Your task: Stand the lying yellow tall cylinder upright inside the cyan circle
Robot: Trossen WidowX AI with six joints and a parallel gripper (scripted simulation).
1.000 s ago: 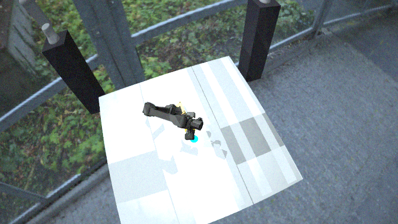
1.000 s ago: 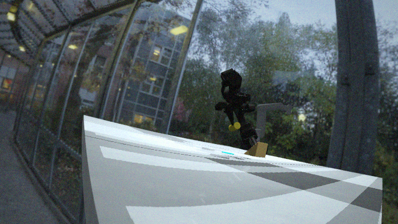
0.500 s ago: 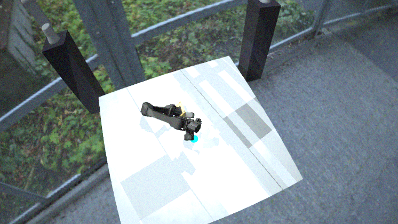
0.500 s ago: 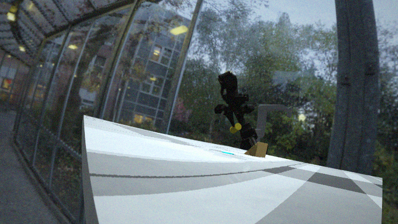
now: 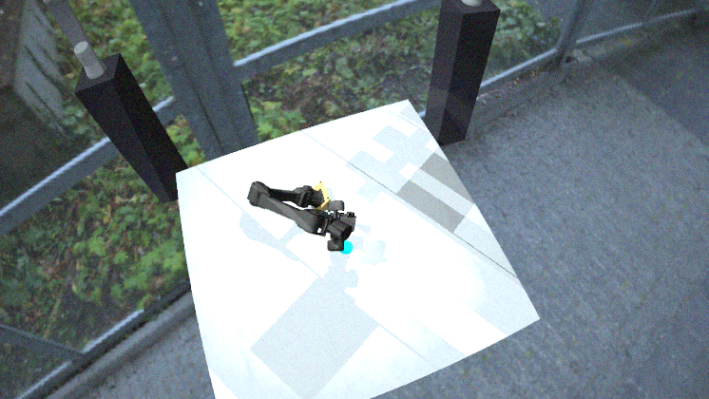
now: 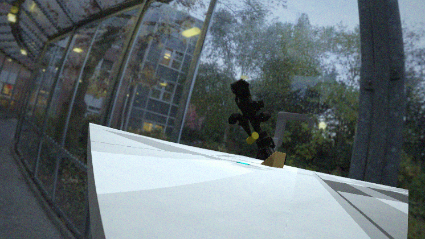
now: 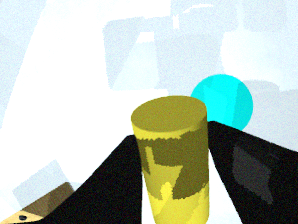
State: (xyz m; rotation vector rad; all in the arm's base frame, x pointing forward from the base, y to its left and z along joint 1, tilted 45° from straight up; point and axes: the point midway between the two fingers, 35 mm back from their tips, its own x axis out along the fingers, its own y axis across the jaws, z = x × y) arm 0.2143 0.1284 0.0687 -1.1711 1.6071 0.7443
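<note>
Now: the cyan circle 20 mm ahead of my gripper tip, 10 mm to the right of it and 120 mm below it. Also, from my gripper tip: yellow tall cylinder: 10 mm behind, 20 mm to the right, 10 mm below.
</note>
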